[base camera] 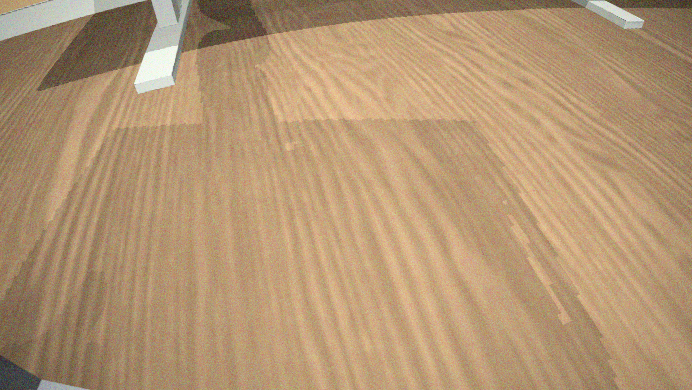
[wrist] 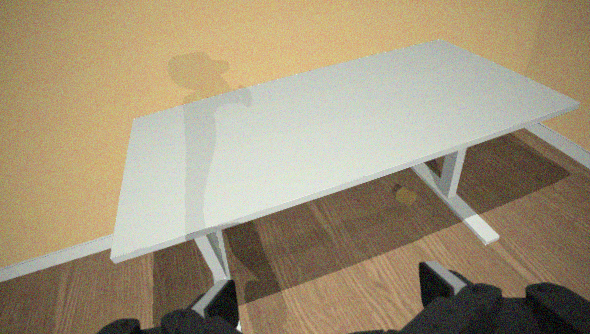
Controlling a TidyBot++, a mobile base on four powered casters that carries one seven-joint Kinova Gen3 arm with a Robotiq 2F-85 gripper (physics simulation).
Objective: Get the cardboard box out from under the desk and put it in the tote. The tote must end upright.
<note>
In view: the gripper point(wrist: 327, 292) and a white desk frame point(wrist: 191, 171).
</note>
